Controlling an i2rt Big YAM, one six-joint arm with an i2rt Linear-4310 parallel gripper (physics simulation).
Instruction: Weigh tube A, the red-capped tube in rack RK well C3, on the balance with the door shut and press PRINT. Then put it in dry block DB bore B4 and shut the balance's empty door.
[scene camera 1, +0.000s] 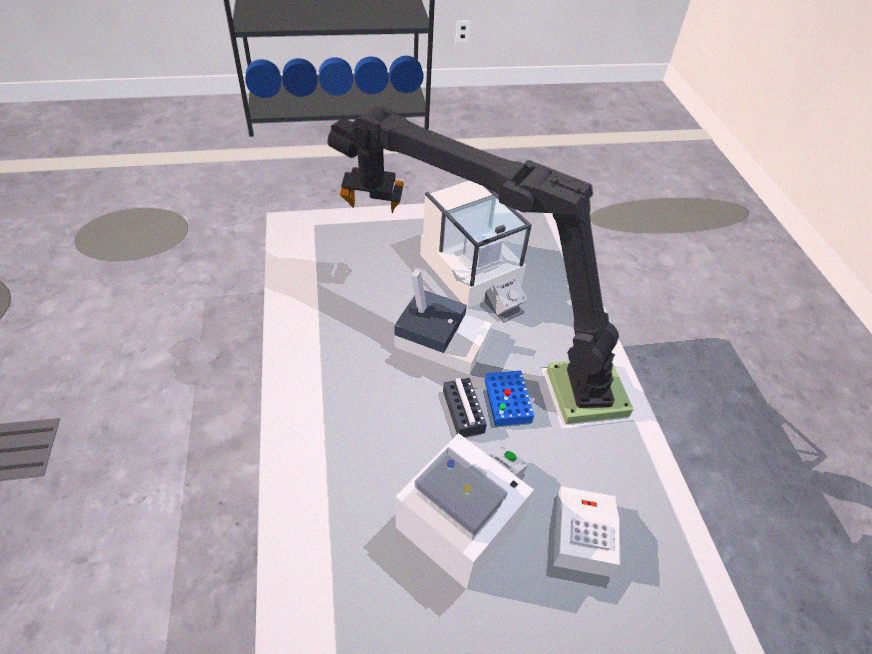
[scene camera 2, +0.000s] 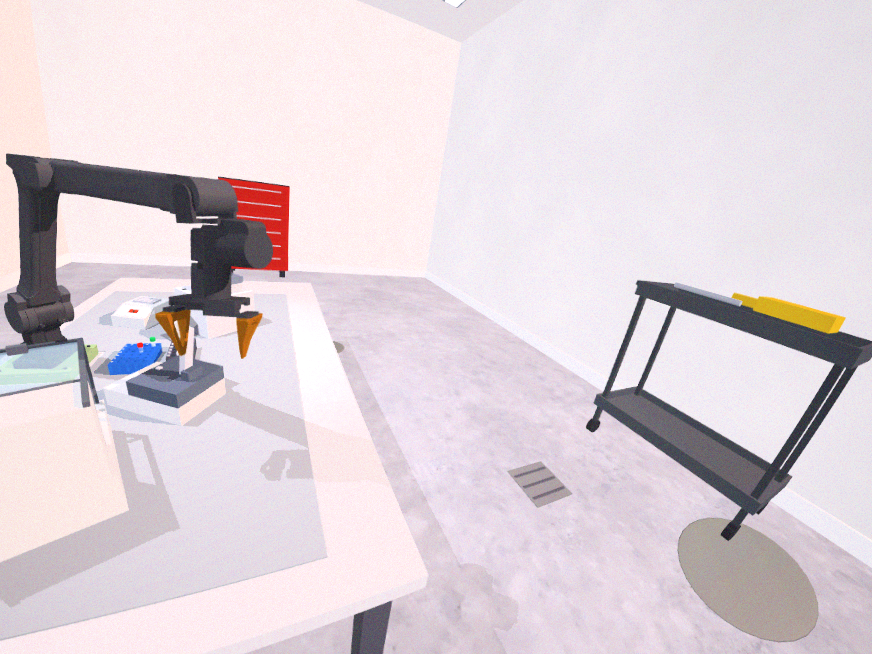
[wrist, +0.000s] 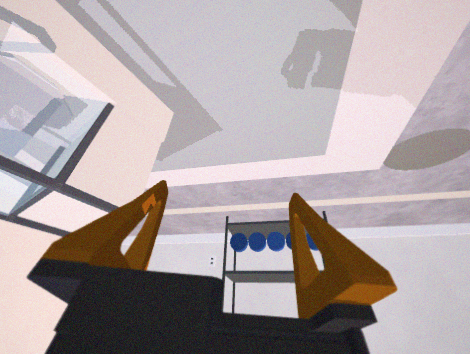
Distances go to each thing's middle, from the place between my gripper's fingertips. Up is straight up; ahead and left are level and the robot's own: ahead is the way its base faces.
Now: the balance (scene camera 2: 67, 477) 26 cm behind my hand, 12 cm below it and 3 cm to the right of it. From my hand the other things lie so: white box device (scene camera 1: 462, 507): 71 cm to the left, 16 cm behind, 14 cm below.
